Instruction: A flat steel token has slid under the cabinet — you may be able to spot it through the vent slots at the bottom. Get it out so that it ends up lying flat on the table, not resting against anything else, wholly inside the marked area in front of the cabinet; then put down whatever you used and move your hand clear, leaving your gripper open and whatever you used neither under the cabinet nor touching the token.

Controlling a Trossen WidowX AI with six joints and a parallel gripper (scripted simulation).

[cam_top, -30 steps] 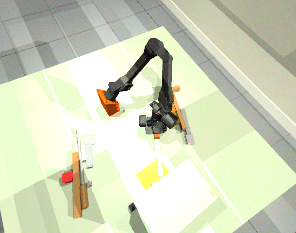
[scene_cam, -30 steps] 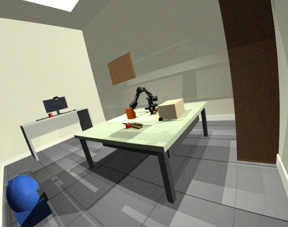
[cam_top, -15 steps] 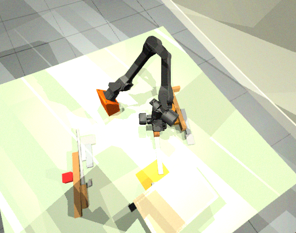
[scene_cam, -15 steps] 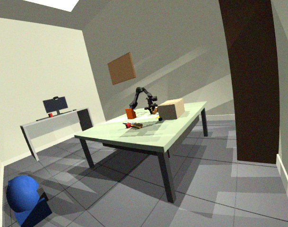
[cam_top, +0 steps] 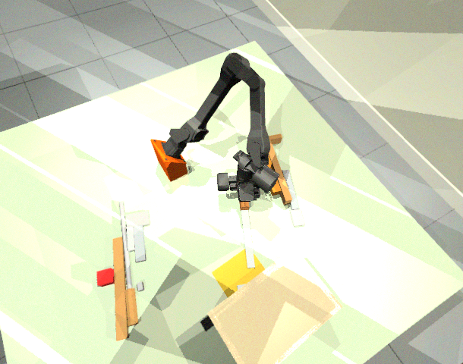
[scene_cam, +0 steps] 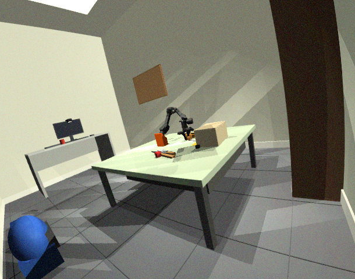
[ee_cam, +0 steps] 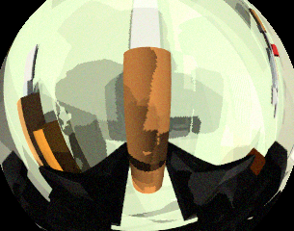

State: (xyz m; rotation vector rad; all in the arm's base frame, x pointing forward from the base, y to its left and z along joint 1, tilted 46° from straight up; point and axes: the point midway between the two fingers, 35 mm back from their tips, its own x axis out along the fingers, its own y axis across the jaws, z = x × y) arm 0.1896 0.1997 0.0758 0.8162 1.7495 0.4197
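The orange stick is 13 cm to the left of my gripper tip, 5 cm behind it and 1 cm above it. From my gripper tip the other things lie so: short bar (42 cm to the right, 2 cm ahead); then small grey cube (43 cm to the right, 18 cm ahead); then steel token (31 cm ahead, 14 cm to the right, 1 cm below).
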